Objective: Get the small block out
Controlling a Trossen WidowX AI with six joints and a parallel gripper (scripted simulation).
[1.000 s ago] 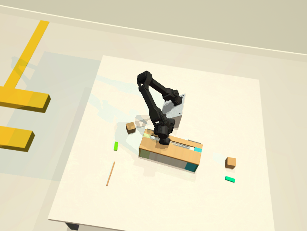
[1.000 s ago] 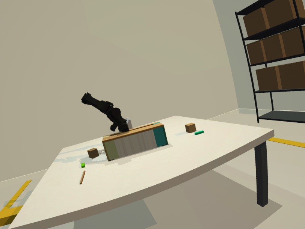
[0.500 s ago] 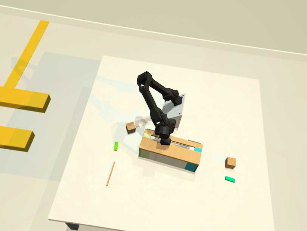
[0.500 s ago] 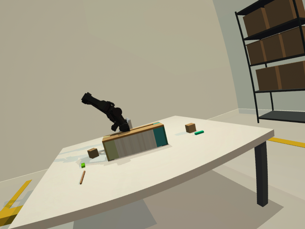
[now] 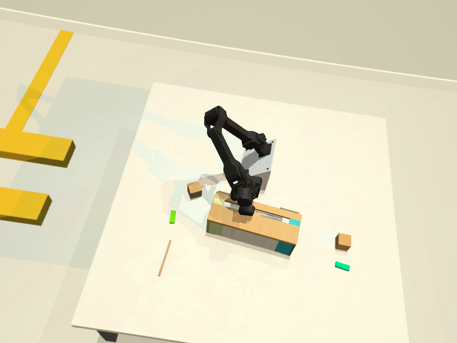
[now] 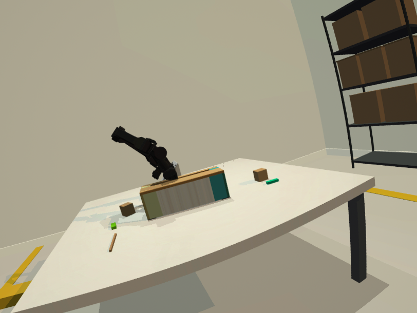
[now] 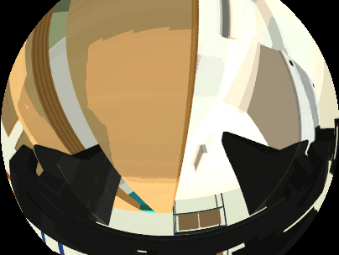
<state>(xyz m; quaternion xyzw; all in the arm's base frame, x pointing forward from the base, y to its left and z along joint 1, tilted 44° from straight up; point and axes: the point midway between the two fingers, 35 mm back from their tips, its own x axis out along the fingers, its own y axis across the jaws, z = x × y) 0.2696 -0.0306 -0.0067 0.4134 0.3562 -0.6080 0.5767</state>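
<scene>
Now: the tan block 60 mm ahead of my gripper tip and 20 mm to the left of it. Round my gripper tip: thin wooden stick 280 mm ahead, 330 mm to the right, 80 mm below; box 40 mm ahead, 10 mm to the left, 30 mm below.
</scene>
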